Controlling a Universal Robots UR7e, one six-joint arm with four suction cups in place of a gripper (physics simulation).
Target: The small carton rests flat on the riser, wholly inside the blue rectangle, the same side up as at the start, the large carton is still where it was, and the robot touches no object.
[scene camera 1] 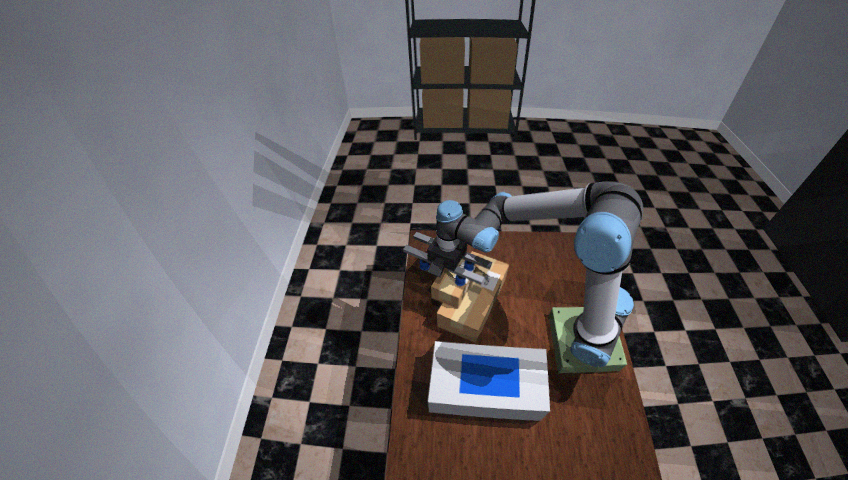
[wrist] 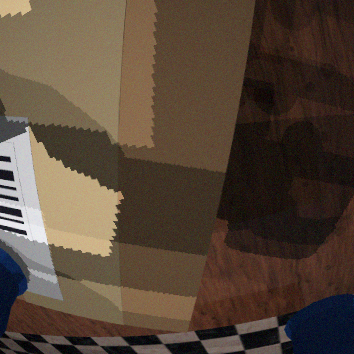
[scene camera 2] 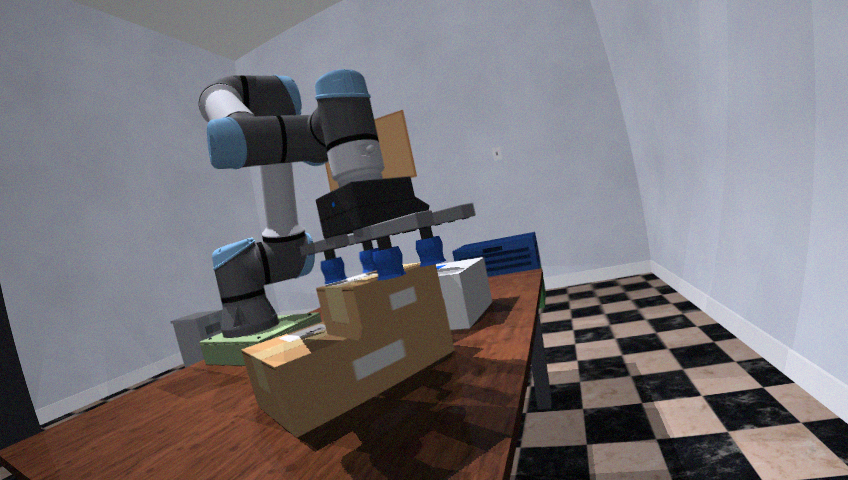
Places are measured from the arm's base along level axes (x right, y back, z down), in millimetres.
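Pixels of known places: hand, tool point: (wrist: 163, 242) (scene camera 2: 381, 272); arm's base, link origin: (scene camera 2: 251, 328).
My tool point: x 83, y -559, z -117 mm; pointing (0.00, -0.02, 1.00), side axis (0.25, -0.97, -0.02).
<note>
Ahead of a thing's pixels: the offset from my tool point to its top centre. Level surfaces: height alone.
The small tan carton @[dx -27, dy +33, dz +5 mm] (scene camera 1: 446, 294) (scene camera 2: 380, 306) lies flat on the large tan carton @[dx -12, dy +109, dz +78 mm] (scene camera 1: 464, 327) (scene camera 2: 309, 389) (wrist: 80, 225), which lies on the table. The white riser @[dx -337, dy +212, dz +58 mm] (scene camera 1: 443, 389) (scene camera 2: 473, 297) stands beside them, and its blue rectangle @[dx -337, dy +212, dz +58 mm] (scene camera 1: 505, 381) has no carton on it. My gripper (scene camera 1: 445, 269) (scene camera 2: 380, 261), with four blue suction cups, is open, suction off. Its cups are at the small carton's top in scene camera 2; whether they touch it I cannot tell. The wrist view shows the large carton's barcode label and parts of two cups.
The wooden table @[dz +178 mm] (scene camera 1: 523, 452) (scene camera 2: 178, 416) bears the arm's green base plate (scene camera 1: 562, 333) (scene camera 2: 220, 352), to the right of the riser in scene camera 1. A shelf rack (scene camera 1: 470, 27) with cartons stands far behind. A blue box (scene camera 2: 505, 252) shows beyond the riser.
</note>
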